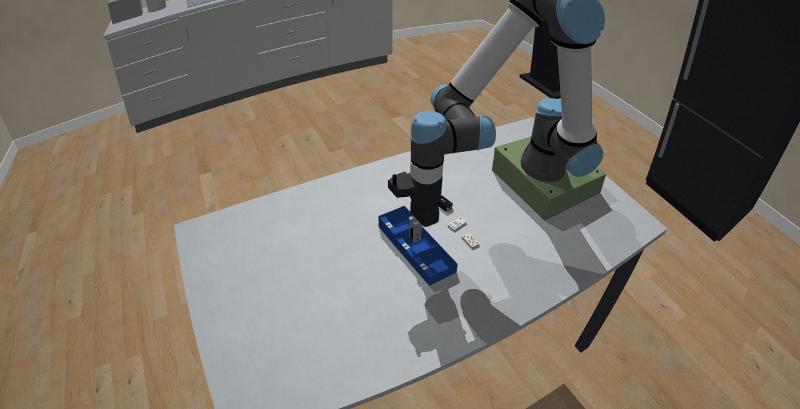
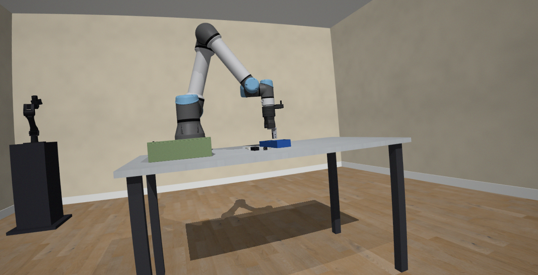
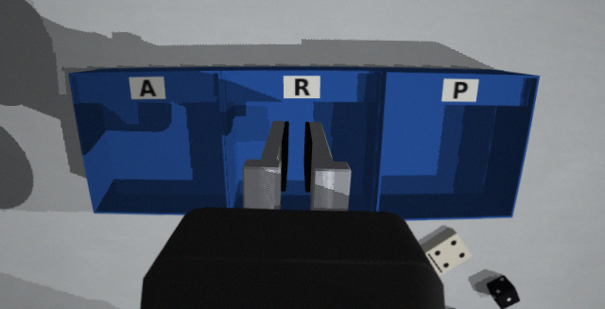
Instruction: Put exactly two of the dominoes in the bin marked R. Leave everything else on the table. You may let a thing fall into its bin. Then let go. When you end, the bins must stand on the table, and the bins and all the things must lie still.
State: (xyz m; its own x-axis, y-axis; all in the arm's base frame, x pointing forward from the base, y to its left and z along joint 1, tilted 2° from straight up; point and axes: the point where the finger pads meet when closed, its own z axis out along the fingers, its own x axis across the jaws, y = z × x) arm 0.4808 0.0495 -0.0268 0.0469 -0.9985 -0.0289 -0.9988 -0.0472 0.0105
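My hand is 10 mm past the blue three-compartment bin and 40 mm above it. Also, from my hand: black block 160 mm behind, 110 mm to the right, 50 mm below; then small black die 120 mm behind, 170 mm to the right, 60 mm below.
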